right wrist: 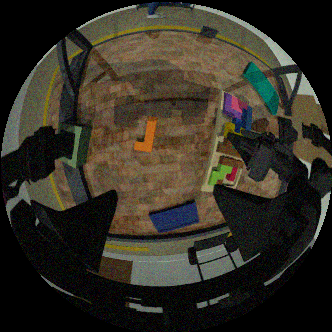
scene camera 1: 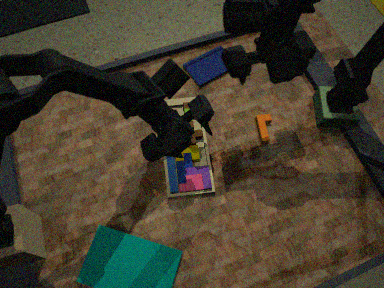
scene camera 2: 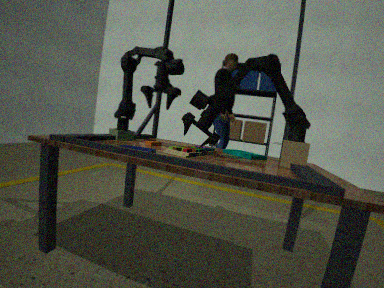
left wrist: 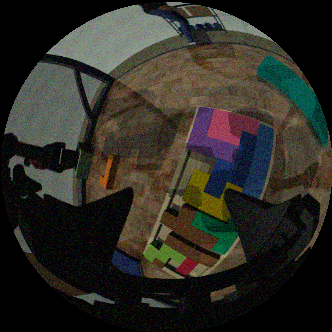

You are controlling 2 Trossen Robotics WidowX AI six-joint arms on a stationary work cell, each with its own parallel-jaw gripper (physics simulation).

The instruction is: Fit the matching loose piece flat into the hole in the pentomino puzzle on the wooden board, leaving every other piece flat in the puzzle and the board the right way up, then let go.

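Where they show: left gripper, fingertip midpoint: (right wrist: 234, 132) (scene camera 1: 196, 145) (scene camera 2: 191, 141) (left wrist: 180, 193); right gripper, fingertip midpoint: (right wrist: 165, 192) (scene camera 1: 260, 78) (scene camera 2: 158, 109) (left wrist: 39, 194); left arm's base at its link origin: (right wrist: 302, 130) (scene camera 2: 296, 141); right arm's base at its link origin: (right wrist: 65, 143) (scene camera 1: 339, 102) (scene camera 2: 122, 130) (left wrist: 76, 158).
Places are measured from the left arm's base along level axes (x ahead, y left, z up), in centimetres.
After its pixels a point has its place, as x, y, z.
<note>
The orange L-shaped piece (scene camera 1: 263, 128) @(63.9, 10.7, -9.6) (left wrist: 111, 170) @(62.9, 10.6, -10.3) (right wrist: 148, 137) @(64.1, 11.9, -9.6) lies loose on the table, apart from the board. The puzzle board (scene camera 1: 191, 194) @(40.7, -0.5, -10.0) (right wrist: 206, 182) @(50.1, 22.9, -9.9) has a cream rim and holds coloured pieces. Its bare cream floor shows beside the yellow and purple pieces in the left wrist view. The lime and red pieces are at its far end in scene camera 1, partly hidden by the left arm. My left gripper (left wrist: 180, 193) @(45.2, 9.8, -6.6) (scene camera 2: 199, 137) is open and empty above the board. My right gripper (right wrist: 165, 192) @(61.5, 15.8, 6.3) (scene camera 2: 159, 106) @(61.5, 15.8, 6.3) is open and empty, high above the table.
A blue tray-like object (scene camera 1: 206, 66) @(56.4, 34.6, -10.4) (right wrist: 175, 216) @(57.7, 33.8, -10.4) lies near the table's back edge in scene camera 1. A teal slab (scene camera 1: 130, 260) @(23.5, -11.0, -9.8) (left wrist: 295, 95) lies at the front. A green block (scene camera 1: 324, 107) @(80.8, 10.5, -6.5) and a tan block (scene camera 2: 295, 152) @(0.1, 5.0, -4.5) are at the arm bases. Dark rails edge the table.
</note>
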